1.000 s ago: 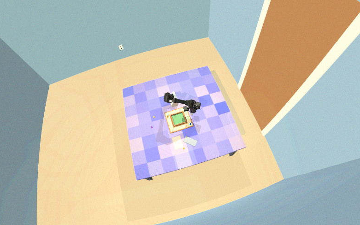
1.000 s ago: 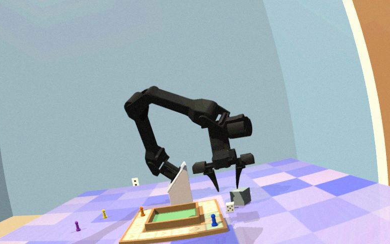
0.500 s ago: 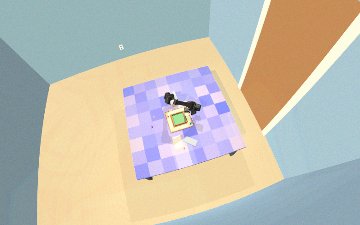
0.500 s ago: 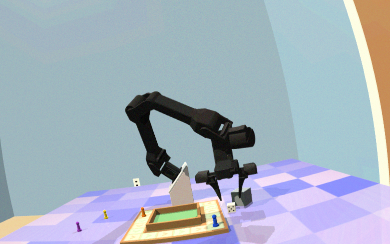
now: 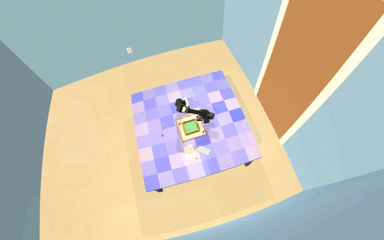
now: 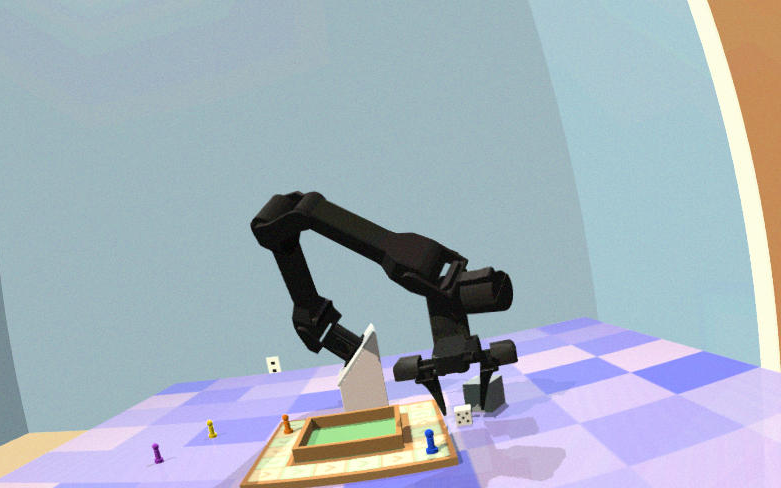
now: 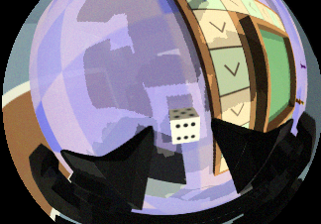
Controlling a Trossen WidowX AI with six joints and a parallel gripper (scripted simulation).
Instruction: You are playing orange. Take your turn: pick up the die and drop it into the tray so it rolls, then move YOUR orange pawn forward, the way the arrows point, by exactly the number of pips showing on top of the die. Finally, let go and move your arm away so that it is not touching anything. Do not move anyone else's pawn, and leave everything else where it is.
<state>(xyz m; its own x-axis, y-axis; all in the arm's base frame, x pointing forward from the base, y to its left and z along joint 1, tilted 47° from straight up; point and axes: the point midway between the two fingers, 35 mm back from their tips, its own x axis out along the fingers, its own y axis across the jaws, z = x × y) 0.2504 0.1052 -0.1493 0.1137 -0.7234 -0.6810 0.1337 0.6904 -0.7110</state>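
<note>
My gripper tip is now 29 cm to the left of the orange pawn, 4 cm past it and 1 cm below it. The rest, counted from my gripper tip: grey cube: 6 cm behind, 4 cm to the left, 1 cm above; then blue pawn: 13 cm ahead, 6 cm to the right, 1 cm above; then white die: right at my gripper tip.
</note>
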